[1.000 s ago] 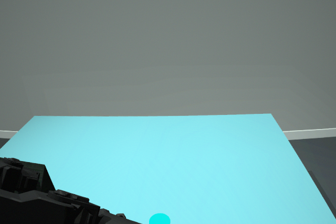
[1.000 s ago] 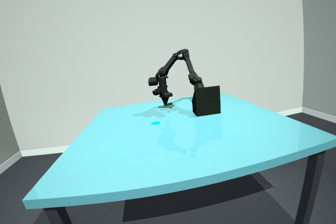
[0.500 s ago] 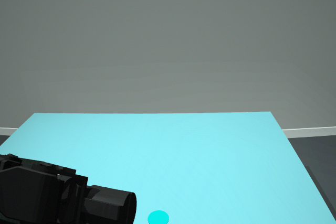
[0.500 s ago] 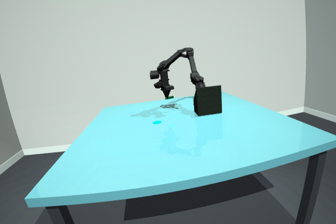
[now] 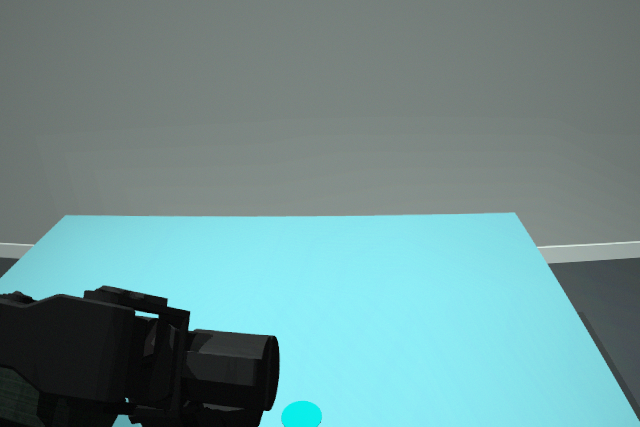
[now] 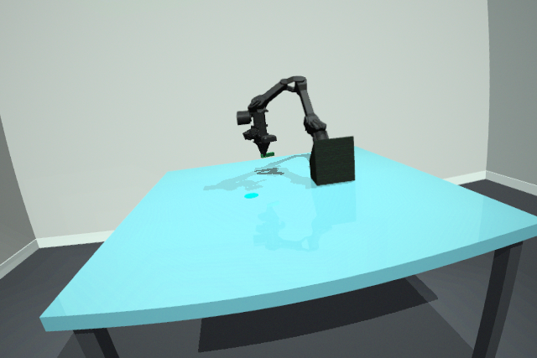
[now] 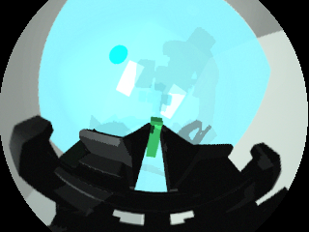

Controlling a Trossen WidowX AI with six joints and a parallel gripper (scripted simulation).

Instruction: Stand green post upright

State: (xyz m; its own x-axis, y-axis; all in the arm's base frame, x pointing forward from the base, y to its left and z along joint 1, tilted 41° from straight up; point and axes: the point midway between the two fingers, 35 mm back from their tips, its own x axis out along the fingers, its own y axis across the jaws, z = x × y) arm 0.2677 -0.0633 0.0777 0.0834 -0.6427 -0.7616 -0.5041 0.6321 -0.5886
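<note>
The cyan circle is 60 mm ahead of my gripper tip, 180 mm to the left of it and 130 mm below it. Round my gripper tip: green post 20 mm behind, 10 mm to the right.
</note>
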